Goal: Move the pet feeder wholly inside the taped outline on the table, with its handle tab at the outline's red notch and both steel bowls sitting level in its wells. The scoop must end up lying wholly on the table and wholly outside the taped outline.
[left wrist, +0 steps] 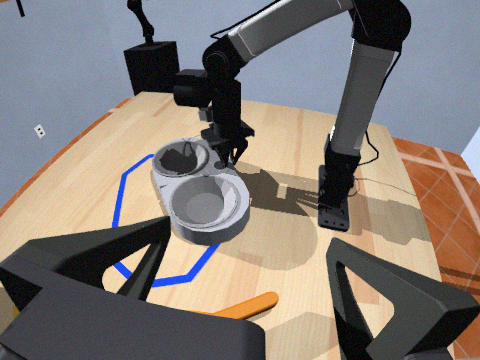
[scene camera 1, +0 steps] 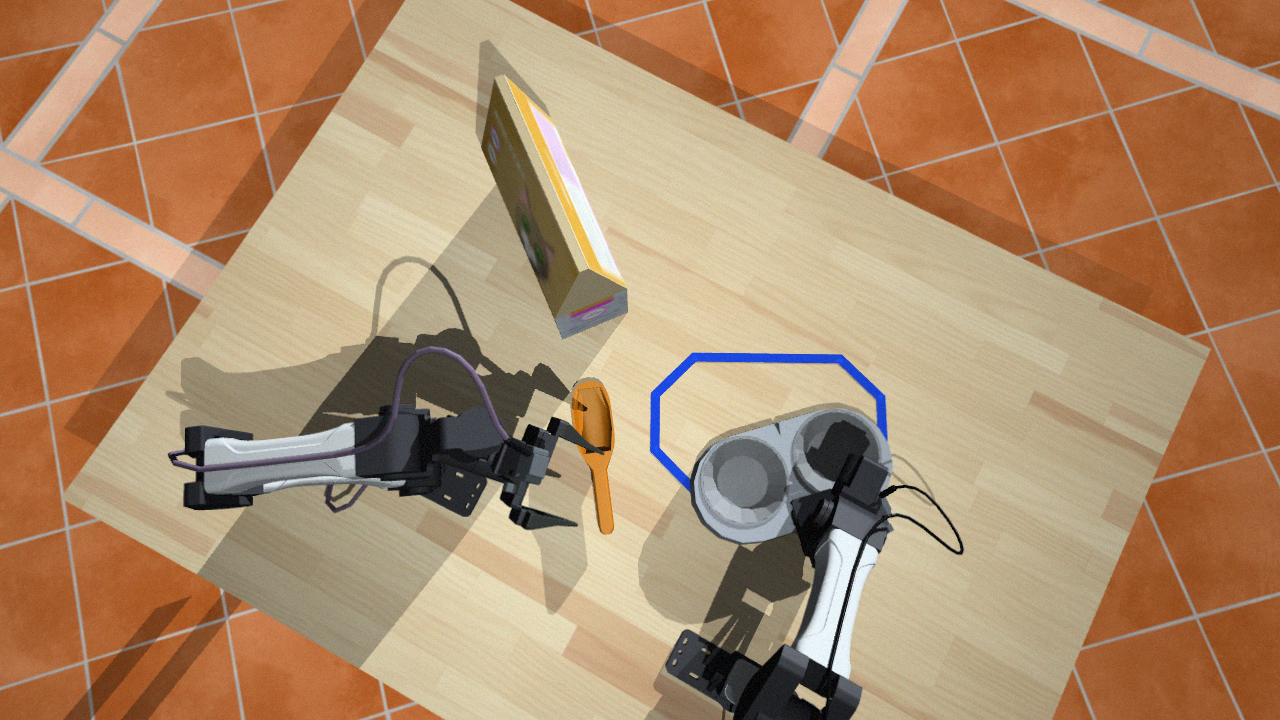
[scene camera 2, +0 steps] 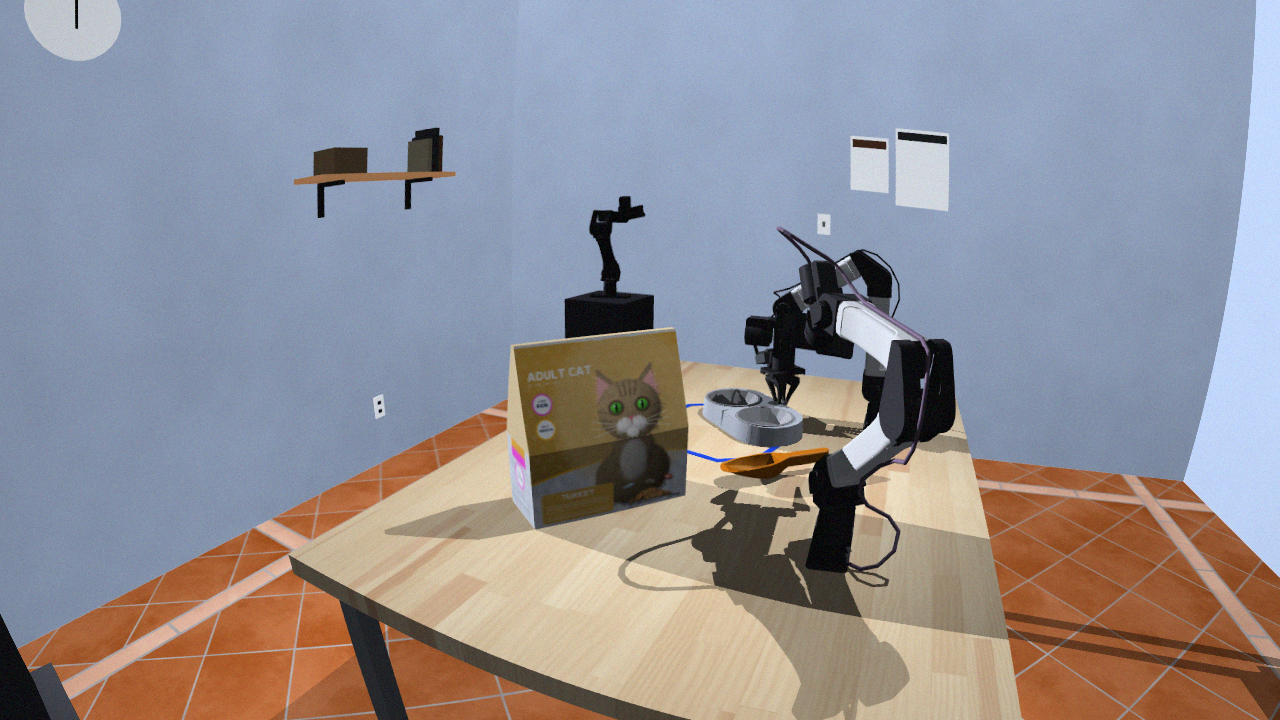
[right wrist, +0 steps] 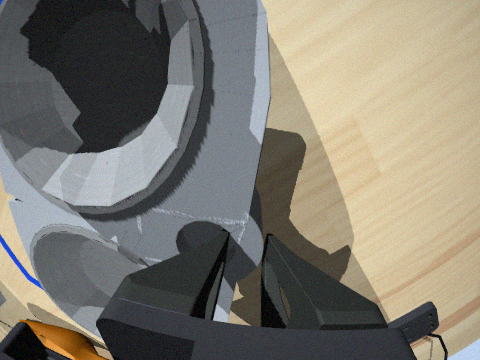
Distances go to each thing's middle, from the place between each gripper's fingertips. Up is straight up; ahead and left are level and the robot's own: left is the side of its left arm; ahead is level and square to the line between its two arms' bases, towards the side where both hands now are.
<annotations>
The grey pet feeder (scene camera 1: 781, 435) is 6 cm to the left of my right hand, 5 cm ahead of it and 3 cm below it. Also, from my right hand: cat food box (scene camera 2: 598, 424): 59 cm to the left, 18 cm ahead, 11 cm above; then orange scoop (scene camera 1: 592, 416): 35 cm to the left, 7 cm behind, 2 cm below.
I see my left gripper (scene camera 2: 815, 343) 26 cm above the orange scoop, 7 cm short of it and 4 cm to the right of it. From my left hand the other things lie so: cat food box: 32 cm ahead, 28 cm to the left, 13 cm below; grey pet feeder: 27 cm below, 25 cm to the right, 19 cm ahead.
</annotations>
